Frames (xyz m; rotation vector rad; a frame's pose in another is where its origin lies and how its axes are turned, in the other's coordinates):
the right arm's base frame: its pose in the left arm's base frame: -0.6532 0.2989 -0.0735 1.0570 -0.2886 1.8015
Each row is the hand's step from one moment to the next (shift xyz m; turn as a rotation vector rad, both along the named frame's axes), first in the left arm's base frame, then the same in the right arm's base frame.
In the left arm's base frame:
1: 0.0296 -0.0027 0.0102 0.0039 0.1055 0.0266
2: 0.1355 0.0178 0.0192 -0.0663 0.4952 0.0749
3: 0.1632 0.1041 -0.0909 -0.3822 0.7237 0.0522
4: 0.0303 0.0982 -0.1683 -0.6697 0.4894 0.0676
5: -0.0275 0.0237 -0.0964 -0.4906 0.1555 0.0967
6: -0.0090 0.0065 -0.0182 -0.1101 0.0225 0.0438
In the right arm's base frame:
1: 0.0022 -0.0209 0.0234 0.0863 -0.0476 -0.0463
2: 0.0080 -0.1172 0.0724 0.3781 -0.1651 -0.2916
3: -0.0255 -0.2101 -0.0305 0.5464 -0.0168 -0.6113
4: -0.0709 -0.1156 -0.1432 0.4486 0.3413 -0.6123
5: -0.0552 -0.0129 -0.0860 0.2368 0.3602 -0.2973
6: -0.0086 -0.0002 -0.0195 0.0622 0.0924 -0.0461

